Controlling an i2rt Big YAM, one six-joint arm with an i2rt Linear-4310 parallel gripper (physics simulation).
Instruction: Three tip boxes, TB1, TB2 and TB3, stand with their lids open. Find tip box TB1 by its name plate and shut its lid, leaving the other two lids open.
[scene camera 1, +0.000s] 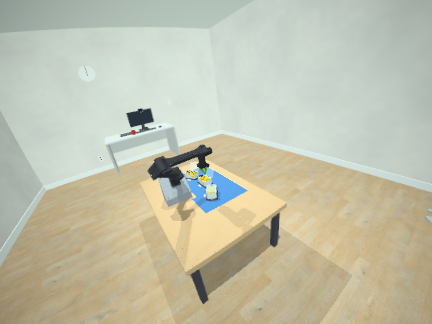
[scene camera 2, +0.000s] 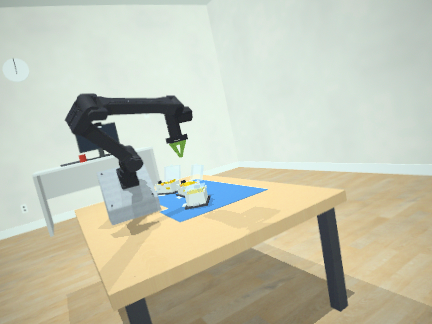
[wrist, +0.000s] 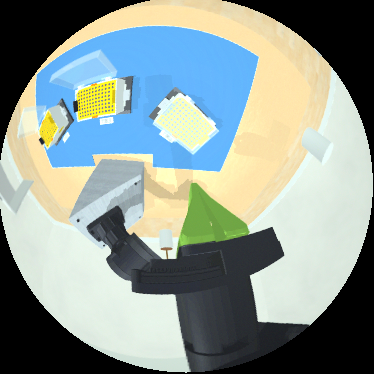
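Pixels of known places: gripper, fingertip midpoint: (scene camera 1: 204, 174) (scene camera 2: 181, 157) (wrist: 192, 185); arm's base, link origin: (scene camera 1: 174, 179) (scene camera 2: 127, 177) (wrist: 105, 222).
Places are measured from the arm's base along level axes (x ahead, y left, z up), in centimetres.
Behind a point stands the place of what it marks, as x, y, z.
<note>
A tip box with its lid shut (scene camera 1: 212, 192) {24.4, -25.4, -10.7} (scene camera 2: 196, 196) {23.8, -25.2, -13.0} (wrist: 186, 122) {26.7, -19.1, -9.8} stands at the near end of the row; the clear lid lies flat over its pale yellow rack. The middle tip box (scene camera 1: 204, 180) {28.4, -0.5, -11.8} (wrist: 97, 99) {30.3, 2.0, -11.8} is open, its clear lid (wrist: 85, 71) {37.2, 3.7, -8.2} tilted up behind it. The far tip box (scene camera 1: 191, 174) {22.6, 20.2, -11.5} (scene camera 2: 166, 186) {22.6, 20.3, -13.0} (wrist: 49, 126) is also open, with its lid (wrist: 31, 121) raised. The name plates are too small to read, so I cannot tell which box is TB1. My gripper (scene camera 1: 204, 172) {23.0, -18.7, 5.0} (scene camera 2: 180, 155) {23.0, -18.7, 5.0} (wrist: 192, 185) {23.0, -18.7, 5.0} is shut and empty, high above the boxes, touching none.
The boxes stand on a blue mat (scene camera 1: 230, 189) {43.9, -23.0, -17.5} (scene camera 2: 240, 190) {47.7, -22.0, -17.6} (wrist: 200, 55) {45.1, -18.9, -17.5} on the wooden table (scene camera 1: 235, 235) {17.0, -69.4, -17.9} (scene camera 2: 200, 250) {6.3, -69.5, -17.9}. The arm's grey base plate (scene camera 1: 175, 193) {-3.5, -8.3, -8.7} (scene camera 2: 122, 202) {-6.1, -8.8, -9.3} (wrist: 107, 185) {10.3, -2.0, -5.5} stands beside the mat. A white desk (scene camera 1: 142, 137) with a monitor (scene camera 1: 140, 118) stands behind.
</note>
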